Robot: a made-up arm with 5 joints.
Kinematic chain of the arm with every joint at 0, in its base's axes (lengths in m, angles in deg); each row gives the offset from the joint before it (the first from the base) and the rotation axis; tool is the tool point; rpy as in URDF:
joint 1: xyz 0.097 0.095 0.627 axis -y
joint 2: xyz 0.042 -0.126 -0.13 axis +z
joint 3: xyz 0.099 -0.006 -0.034 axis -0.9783 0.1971 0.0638
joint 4: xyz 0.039 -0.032 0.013 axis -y
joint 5: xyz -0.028 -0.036 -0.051 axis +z
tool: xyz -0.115 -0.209 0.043 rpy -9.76 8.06 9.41
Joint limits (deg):
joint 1: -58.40..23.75
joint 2: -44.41..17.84
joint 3: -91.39..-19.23
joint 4: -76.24..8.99
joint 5: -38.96..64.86
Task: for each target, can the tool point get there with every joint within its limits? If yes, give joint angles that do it. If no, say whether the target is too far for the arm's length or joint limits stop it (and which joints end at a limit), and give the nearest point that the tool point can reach.
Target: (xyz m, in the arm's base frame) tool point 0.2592 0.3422 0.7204
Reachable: no: joint limits stop it (at a limit: joint 1, joint 2, joint 3, joint 4, joint 5) | nearest point 0.2811 0.0719 0.3284 | short by 0.477 m
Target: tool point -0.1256 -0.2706 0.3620
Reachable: yes | joints -49.53 -0.08 -60.66 -49.15 -4.27
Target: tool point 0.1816 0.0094 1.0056
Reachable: no: joint limits stop it (at a limit: joint 1, joint 2, joint 3, joint 5) | nearest point 0.0098 -0.1695 0.7279 | short by 0.372 m
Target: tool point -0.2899 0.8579 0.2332
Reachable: no: too far | nearest point -0.1366 0.1009 0.2188 | short by 0.772 m
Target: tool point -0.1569 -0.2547 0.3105
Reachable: yes | joints -42.02 -28.40 -71.42 -69.37 10.09
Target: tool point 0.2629 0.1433 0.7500
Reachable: no: joint limits stop it (at a limit: joint 1, joint 2, joint 3, joint 4, joint 5) | nearest point 0.2383 -0.2398 0.7131 | short by 0.386 m
